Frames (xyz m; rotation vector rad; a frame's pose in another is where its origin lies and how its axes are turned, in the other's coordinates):
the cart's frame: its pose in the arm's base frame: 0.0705 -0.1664 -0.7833 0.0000 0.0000 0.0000
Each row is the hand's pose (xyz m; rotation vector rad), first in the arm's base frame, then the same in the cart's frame.
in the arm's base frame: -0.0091 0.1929 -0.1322 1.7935 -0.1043 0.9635
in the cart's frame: -0.0796 0.3593 0.6511 1.7935 -0.1043 0.9635
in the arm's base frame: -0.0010 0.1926 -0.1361 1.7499 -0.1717 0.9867
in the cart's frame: -0.0715 0.3590 0.6472 1.7499 -0.1717 0.9867
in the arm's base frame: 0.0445 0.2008 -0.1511 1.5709 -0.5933 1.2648
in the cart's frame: -0.0260 0.3672 0.6322 1.5709 -0.5933 1.2648
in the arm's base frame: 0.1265 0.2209 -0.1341 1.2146 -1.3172 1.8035
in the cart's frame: 0.0560 0.3873 0.6492 1.2146 -1.3172 1.8035
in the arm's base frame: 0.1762 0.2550 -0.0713 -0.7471 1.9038 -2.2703
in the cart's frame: 0.1057 0.4214 0.7120 -0.7471 1.9038 -2.2703
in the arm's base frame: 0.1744 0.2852 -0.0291 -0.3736 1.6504 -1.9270
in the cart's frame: 0.1039 0.4516 0.7542 -0.3736 1.6504 -1.9270
